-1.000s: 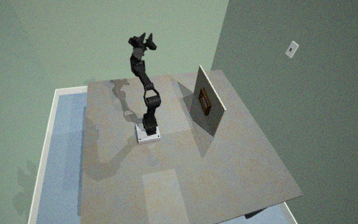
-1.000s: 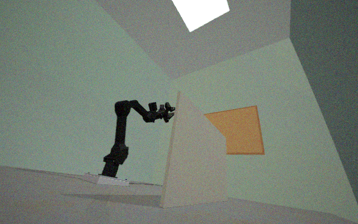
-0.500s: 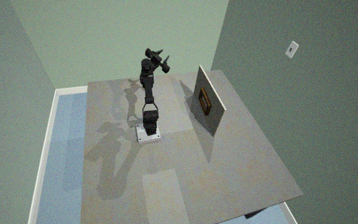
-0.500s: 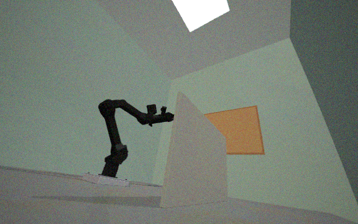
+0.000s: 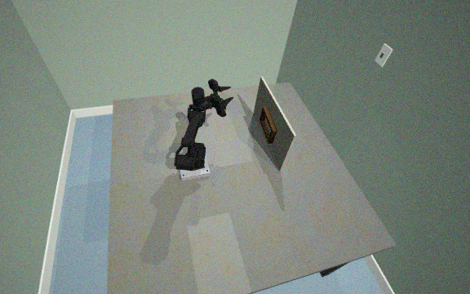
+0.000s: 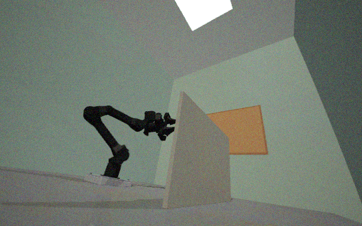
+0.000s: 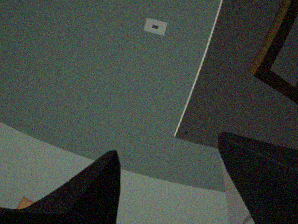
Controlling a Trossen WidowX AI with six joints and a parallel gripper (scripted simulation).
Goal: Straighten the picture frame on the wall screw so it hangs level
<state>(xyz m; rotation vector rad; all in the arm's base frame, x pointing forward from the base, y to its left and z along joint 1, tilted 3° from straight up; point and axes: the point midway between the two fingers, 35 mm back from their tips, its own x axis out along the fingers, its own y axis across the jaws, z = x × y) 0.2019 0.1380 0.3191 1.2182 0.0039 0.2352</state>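
The brown wooden picture frame is 20 cm ahead of my gripper tip, 10 cm to the right of it and 19 cm below it. From my gripper tip the other things lie so: white wall panel (21 cm ahead, 9 cm to the right, 20 cm below).
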